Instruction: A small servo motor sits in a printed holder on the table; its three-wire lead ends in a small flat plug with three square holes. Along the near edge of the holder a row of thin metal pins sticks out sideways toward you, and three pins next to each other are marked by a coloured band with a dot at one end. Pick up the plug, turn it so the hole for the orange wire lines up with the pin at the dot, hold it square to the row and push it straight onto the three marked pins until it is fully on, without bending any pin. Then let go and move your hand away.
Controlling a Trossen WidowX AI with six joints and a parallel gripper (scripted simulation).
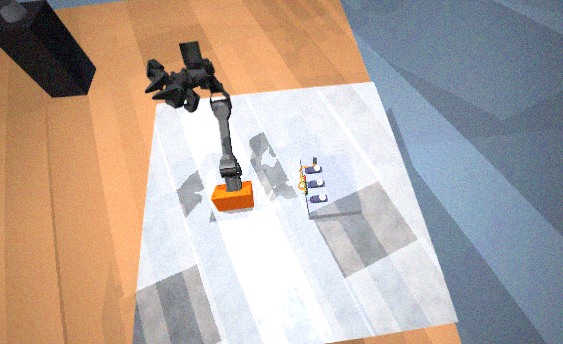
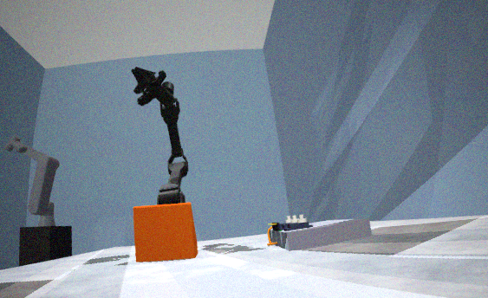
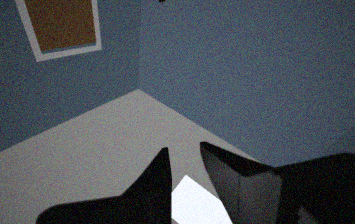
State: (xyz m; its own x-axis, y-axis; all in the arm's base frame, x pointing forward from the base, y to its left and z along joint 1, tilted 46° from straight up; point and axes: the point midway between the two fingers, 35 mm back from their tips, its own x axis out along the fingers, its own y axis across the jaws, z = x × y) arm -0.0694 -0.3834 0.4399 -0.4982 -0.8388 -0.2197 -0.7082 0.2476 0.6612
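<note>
Now: the red band 62 cm below my gripper tip, 46 cm ahead of it and 2 cm to the left of it. Also, from my gripper tip: grey printed holder (67 cm below, 62 cm ahead).
</note>
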